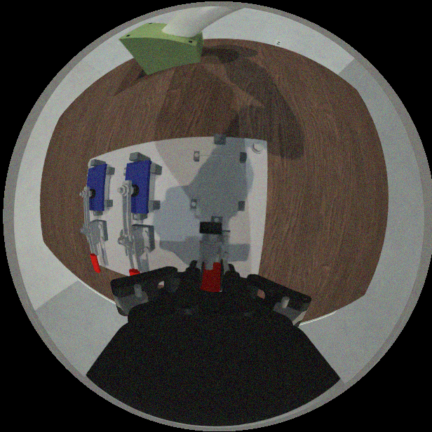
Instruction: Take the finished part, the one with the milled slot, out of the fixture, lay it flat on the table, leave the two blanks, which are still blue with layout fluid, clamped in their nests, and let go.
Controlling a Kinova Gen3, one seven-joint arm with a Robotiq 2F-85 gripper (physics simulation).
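My gripper (pixel 211 265) is shut on the red handle (pixel 211 280) of the third toggle clamp. That clamp's arm stands raised, its black pad (pixel 210 228) off the nest. The nest, marked by small grey posts (pixel 243 157), lies in shadow; a grey part in it is hard to tell from the fixture plate (pixel 257 210), and no milled slot can be made out. Two blue blanks, the far-left one (pixel 100 176) and the one beside it (pixel 143 171), sit in their nests at left, each with a clamp arm and black pad down on it.
The blanks' clamps have red handles, one at far left (pixel 95 263) and one (pixel 134 273) close to my left finger. A green block (pixel 170 55) with a pale arm-like piece (pixel 200 20) stands beyond the fixture. Brown wooden table (pixel 325 200) extends right of and beyond the plate.
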